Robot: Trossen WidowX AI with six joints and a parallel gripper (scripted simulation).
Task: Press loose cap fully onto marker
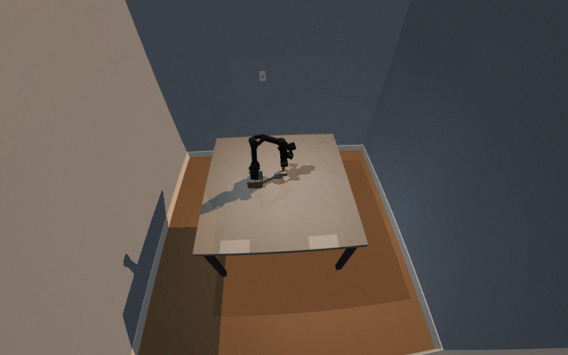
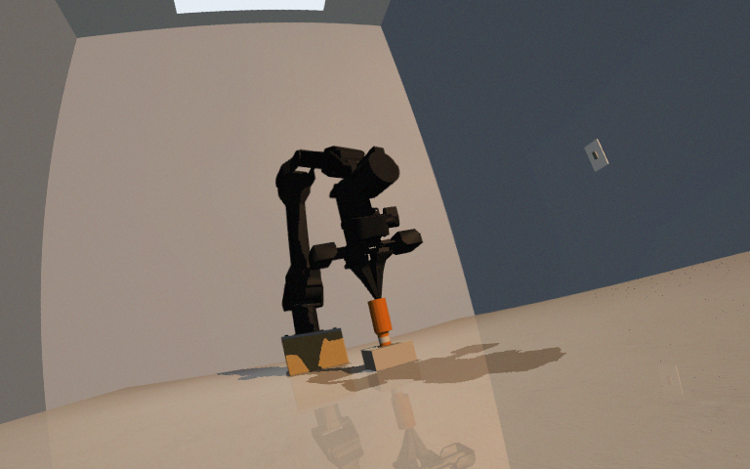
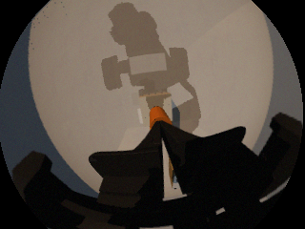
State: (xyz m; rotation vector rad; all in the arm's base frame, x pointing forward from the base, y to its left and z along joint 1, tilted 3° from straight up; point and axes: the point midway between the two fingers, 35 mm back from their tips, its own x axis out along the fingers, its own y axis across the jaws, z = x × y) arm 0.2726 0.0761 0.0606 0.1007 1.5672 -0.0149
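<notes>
Right now the orange cap is 3 cm below my gripper tip and 1 cm behind it. Also, from my gripper tip: tan holder block (9 cm below, 1 cm behind).
</notes>
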